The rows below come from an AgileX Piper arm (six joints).
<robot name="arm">
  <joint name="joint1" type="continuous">
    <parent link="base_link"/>
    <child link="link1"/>
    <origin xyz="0 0 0.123"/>
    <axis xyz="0 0 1"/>
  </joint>
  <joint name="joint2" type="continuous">
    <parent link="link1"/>
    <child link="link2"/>
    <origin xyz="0 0 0"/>
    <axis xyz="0 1 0"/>
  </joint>
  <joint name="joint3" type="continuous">
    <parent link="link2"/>
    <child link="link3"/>
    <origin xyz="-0.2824 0 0.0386"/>
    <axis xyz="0 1 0"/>
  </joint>
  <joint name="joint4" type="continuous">
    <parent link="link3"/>
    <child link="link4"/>
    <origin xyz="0.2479 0 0.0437"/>
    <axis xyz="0.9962 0 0.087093"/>
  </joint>
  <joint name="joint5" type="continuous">
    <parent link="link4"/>
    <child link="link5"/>
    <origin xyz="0 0 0"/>
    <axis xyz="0 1 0"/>
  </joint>
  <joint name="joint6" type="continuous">
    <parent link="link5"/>
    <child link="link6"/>
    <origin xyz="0.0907 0 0.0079"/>
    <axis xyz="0.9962 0 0.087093"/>
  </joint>
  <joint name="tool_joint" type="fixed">
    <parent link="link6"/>
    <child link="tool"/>
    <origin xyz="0 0 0" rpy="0 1.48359 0"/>
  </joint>
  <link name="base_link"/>
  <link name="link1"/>
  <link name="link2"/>
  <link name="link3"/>
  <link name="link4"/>
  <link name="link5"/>
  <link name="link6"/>
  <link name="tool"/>
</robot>
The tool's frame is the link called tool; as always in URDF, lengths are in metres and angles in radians. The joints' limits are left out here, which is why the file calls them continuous.
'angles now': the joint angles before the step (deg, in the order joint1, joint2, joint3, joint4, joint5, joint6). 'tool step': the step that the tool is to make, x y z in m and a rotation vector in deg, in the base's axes. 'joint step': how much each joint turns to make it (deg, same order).
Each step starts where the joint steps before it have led.
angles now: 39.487, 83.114, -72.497, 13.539, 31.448, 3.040
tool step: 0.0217, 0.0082, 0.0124, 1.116, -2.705, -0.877
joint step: -1.156, 3.909, -6.163, -0.297, -0.488, -0.647
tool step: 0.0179, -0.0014, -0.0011, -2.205, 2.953, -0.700
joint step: -2.235, 3.413, -4.675, 0.468, 5.169, -0.613
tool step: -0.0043, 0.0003, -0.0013, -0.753, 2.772, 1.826
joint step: -0.091, -0.022, -0.367, 2.367, 3.472, -1.783
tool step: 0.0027, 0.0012, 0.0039, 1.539, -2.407, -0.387
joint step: 0.004, 0.003, -0.110, 0.333, -2.746, -0.626
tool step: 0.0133, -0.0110, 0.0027, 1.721, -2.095, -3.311
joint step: -2.472, 0.257, -0.120, 0.257, -2.959, -0.017
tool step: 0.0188, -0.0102, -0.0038, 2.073, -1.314, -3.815
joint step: -2.806, 1.501, -0.185, 1.306, -3.658, -0.245
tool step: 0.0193, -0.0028, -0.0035, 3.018, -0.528, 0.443
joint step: -2.683, 2.853, -1.941, 9.439, -1.376, -8.345
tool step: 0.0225, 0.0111, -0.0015, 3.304, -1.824, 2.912
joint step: -1.054, 5.001, -4.992, 11.260, -0.409, -10.764
